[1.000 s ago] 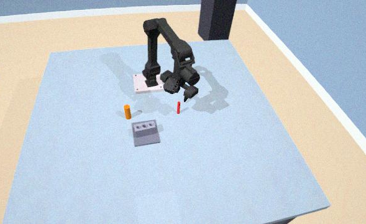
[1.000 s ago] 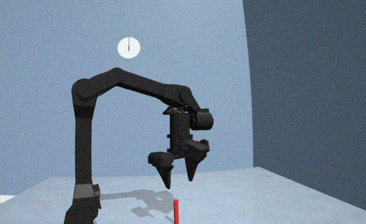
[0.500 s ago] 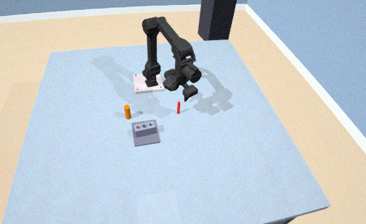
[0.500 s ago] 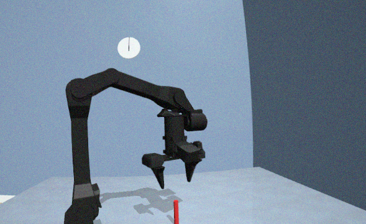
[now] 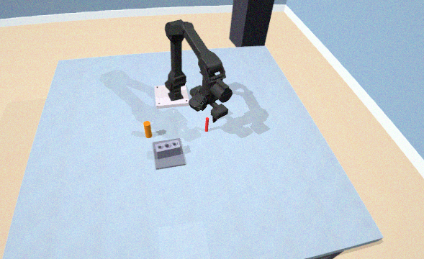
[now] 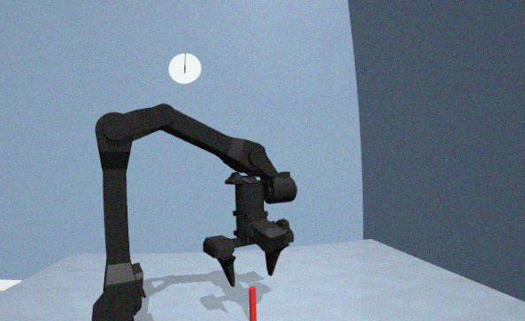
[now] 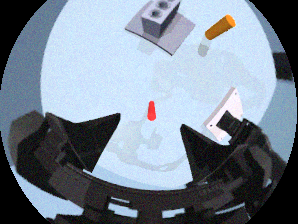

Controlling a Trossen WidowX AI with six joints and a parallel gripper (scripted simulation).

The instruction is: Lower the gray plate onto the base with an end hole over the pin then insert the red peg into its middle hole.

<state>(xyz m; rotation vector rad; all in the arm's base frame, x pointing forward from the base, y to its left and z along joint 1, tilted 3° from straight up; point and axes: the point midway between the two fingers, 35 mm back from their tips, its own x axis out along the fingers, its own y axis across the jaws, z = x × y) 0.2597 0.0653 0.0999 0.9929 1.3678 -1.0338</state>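
The plate is 70 mm ahead of my gripper tip, 200 mm to the right of it and 50 mm below it. Also, from my gripper tip: gray square base 70 mm ahead, 180 mm to the right, 90 mm below.
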